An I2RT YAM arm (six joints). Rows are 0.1 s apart.
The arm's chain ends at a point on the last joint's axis. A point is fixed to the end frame.
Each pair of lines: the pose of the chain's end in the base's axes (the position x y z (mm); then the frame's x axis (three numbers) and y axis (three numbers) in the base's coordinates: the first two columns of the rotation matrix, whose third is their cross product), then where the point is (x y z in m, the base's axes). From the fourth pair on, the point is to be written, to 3 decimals.
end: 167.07, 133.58, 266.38, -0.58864, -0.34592, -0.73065, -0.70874, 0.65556, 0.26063
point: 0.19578 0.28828 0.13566
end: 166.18, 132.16, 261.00, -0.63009, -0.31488, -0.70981, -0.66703, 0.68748, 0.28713
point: 0.19753 0.28581 0.12965
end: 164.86, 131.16, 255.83, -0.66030, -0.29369, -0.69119, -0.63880, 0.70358, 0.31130
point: 0.19625 0.28466 0.12431
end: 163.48, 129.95, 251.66, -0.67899, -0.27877, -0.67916, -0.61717, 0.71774, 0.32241
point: 0.196 0.283 0.120
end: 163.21, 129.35, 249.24, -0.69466, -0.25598, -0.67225, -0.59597, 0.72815, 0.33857
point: 0.197 0.283 0.118
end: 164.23, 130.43, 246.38, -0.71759, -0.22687, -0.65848, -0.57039, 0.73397, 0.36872
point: 0.198 0.286 0.118
